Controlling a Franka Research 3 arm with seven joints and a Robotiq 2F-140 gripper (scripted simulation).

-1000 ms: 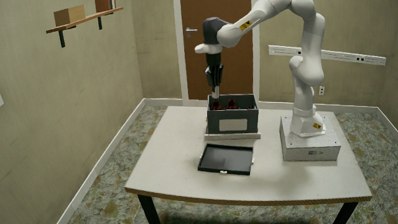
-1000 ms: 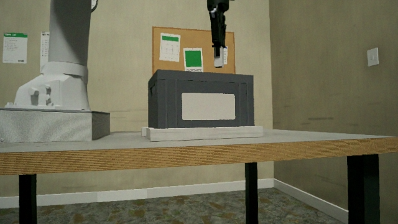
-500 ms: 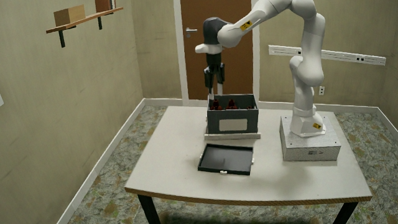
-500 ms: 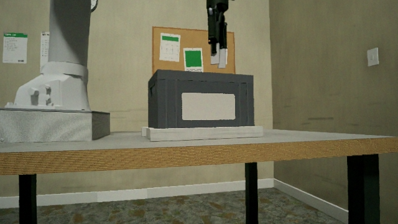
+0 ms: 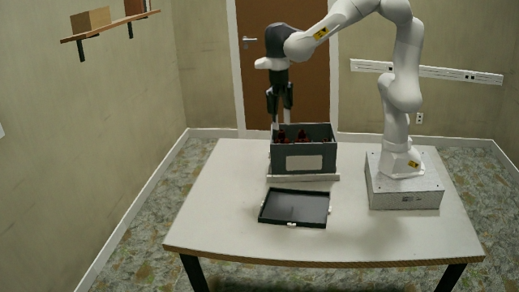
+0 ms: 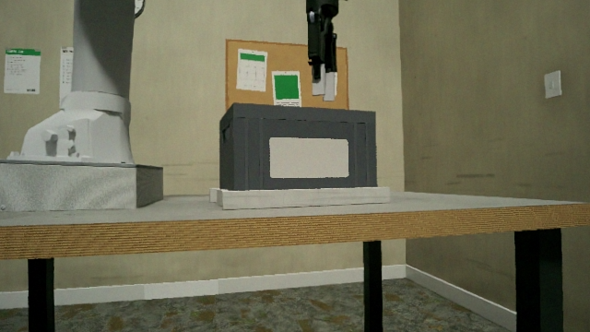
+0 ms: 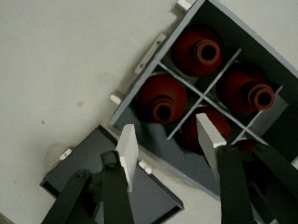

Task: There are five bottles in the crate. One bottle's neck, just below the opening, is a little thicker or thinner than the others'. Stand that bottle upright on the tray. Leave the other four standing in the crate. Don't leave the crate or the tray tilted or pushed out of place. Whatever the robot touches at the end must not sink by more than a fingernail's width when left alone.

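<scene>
My gripper is now 80 mm past the dark grey crate, 50 mm to the left of it and 170 mm above it. Also, from my hand: dark tray: 90 mm behind, 230 mm to the left, 250 mm below.
</scene>
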